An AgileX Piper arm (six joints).
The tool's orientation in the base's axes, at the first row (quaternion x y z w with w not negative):
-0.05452 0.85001 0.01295 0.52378
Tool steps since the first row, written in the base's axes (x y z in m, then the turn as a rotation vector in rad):
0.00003 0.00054 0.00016 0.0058 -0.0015 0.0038
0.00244 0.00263 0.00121 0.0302 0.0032 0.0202
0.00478 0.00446 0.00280 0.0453 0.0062 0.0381
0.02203 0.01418 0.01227 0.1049 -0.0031 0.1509
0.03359 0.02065 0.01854 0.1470 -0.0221 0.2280
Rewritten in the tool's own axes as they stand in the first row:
-0.00020 0.00053 0.00000 -0.0059 -0.0022 0.0033
-0.00237 0.00231 0.00183 -0.0317 -0.0007 0.0180
-0.00498 0.00383 0.00334 -0.0546 0.0000 0.0236
-0.02188 0.01132 0.01517 -0.1811 -0.0195 0.0250
-0.03313 0.01630 0.02314 -0.2671 -0.0456 0.0261

